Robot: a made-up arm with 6 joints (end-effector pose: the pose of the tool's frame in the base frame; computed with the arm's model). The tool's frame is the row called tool.
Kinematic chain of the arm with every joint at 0, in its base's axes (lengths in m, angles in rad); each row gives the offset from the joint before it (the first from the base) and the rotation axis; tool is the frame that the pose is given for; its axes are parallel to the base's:
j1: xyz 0 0 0.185 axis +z
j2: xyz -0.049 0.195 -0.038 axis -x
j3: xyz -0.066 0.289 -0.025 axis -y
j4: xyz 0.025 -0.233 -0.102 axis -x
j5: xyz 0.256 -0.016 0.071 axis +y
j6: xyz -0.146 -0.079 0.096 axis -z
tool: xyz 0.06 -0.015 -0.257
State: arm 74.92 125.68 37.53 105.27 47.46 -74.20
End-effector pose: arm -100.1 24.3 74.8 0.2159 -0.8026 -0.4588 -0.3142
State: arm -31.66 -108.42 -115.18 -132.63 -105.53 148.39
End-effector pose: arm -98.7 679.7 462.3 0.4749 0.5372 -0.4935 0.4923
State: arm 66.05 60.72 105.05 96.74 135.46 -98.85
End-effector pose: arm -573.7 160.8 -24.1 0.7373 -0.0488 -0.1691 0.6523
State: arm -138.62 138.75 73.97 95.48 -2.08 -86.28
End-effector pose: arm 207.3 -211.1 85.0 0.2323 0.2407 -0.8643 -0.3756
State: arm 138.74 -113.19 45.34 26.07 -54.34 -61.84
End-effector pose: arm -270.9 82.0 74.9 0.5066 0.5779 -0.0834 0.6343
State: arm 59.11 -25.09 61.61 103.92 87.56 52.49
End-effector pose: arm -382.5 157.9 331.8 0.6716 -0.2896 0.1075 -0.6734
